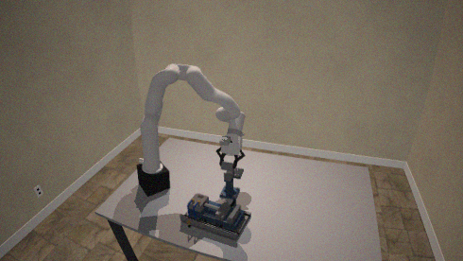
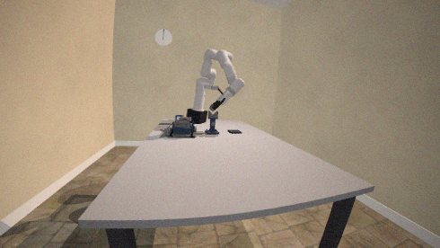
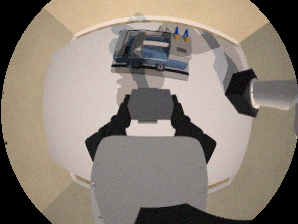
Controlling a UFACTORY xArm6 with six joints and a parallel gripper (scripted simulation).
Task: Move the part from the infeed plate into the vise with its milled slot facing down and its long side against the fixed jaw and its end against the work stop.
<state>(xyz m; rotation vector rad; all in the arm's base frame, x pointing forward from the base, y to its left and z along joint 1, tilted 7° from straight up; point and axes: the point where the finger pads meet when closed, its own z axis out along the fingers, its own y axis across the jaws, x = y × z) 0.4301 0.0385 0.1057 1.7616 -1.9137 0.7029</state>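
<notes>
My gripper is now 10 mm above the part. The rest, counted from my hand: vise 210 mm to the right, 150 mm below, 10 mm behind; dark infeed plate 190 mm below, 180 mm to the left, 10 mm behind.
</notes>
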